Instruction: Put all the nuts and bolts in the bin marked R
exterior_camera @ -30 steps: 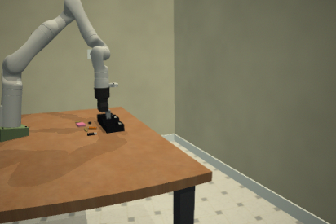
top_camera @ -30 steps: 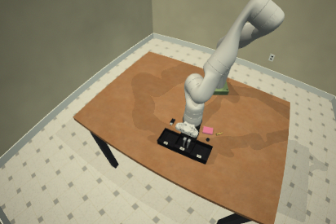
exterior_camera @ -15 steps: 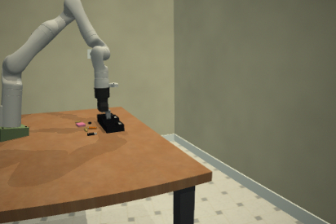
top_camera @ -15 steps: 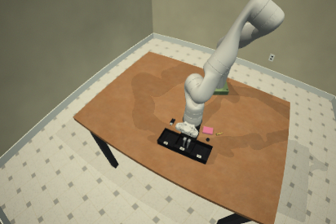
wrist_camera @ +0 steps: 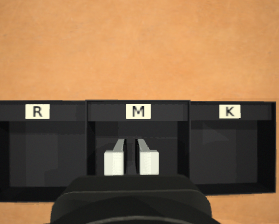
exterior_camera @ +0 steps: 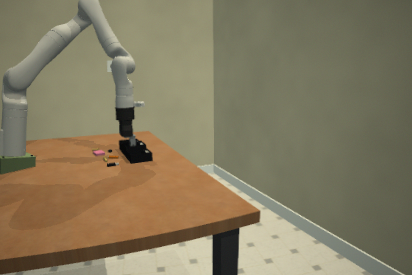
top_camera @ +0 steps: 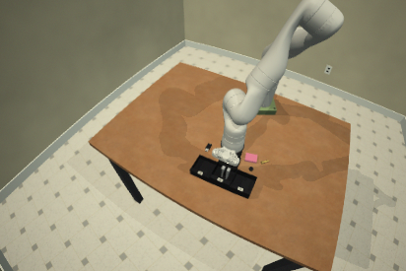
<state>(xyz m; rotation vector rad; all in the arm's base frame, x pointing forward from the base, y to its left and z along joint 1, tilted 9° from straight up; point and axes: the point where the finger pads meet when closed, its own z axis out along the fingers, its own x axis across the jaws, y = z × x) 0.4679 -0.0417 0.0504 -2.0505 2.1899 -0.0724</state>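
My hand is 1 cm to the left of the black bin tray and 1 cm above it. Also, from my hand: dark hex nut 9 cm to the left, 8 cm behind, 3 cm below; pink eraser 13 cm behind, 7 cm to the left, 3 cm below; orange marker 9 cm behind, 3 cm below, 2 cm to the right.
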